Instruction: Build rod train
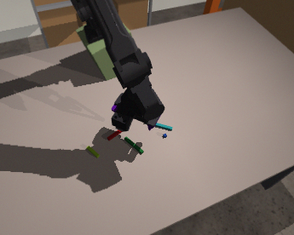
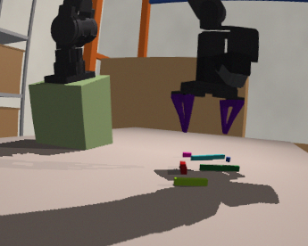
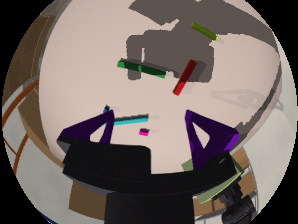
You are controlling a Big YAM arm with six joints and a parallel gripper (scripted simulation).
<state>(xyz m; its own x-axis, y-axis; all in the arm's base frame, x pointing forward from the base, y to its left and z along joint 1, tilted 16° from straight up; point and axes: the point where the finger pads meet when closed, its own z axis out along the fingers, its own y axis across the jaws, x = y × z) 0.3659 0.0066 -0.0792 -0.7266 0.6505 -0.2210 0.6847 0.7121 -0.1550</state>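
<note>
My hand is 80 mm to the right of the magenta rod, 70 mm above it and 60 mm past it. Also, from my hand: red rod (70 mm to the right, 70 mm below, 20 mm behind); turquoise rod (90 mm to the left, 70 mm below, 10 mm behind); green rod (70 mm below, 40 mm ahead, 20 mm to the right).
</note>
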